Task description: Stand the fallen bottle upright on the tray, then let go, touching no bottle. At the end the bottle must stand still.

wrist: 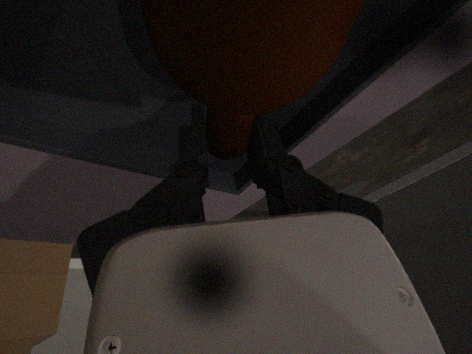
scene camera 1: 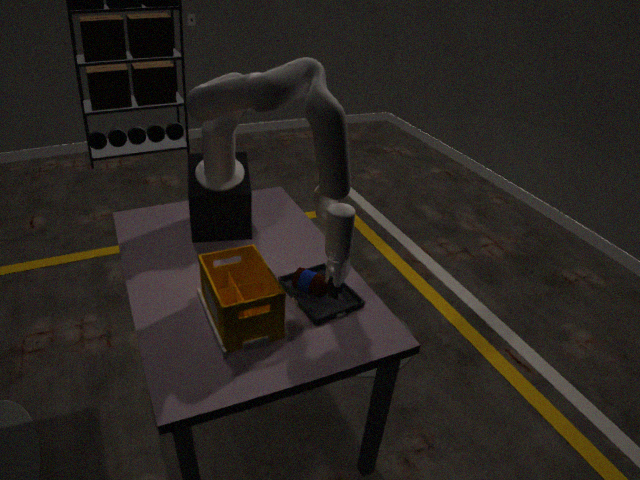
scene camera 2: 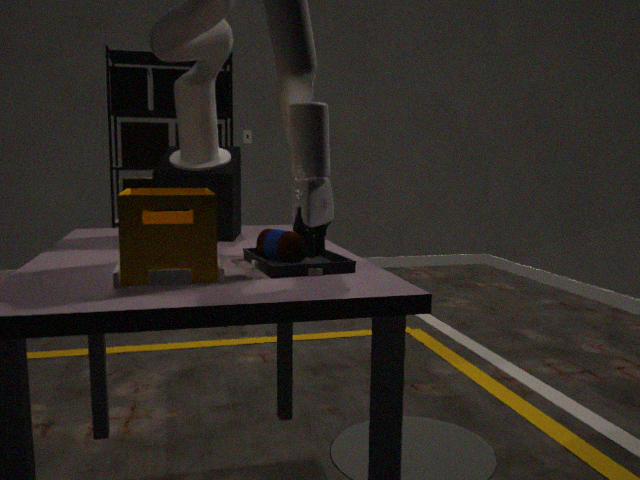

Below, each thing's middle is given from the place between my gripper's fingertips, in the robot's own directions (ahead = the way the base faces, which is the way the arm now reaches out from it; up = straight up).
My hand is 7 cm past the brown bottle (scene camera 2: 286,246), 5 cm to the left of it and 1 cm below it.
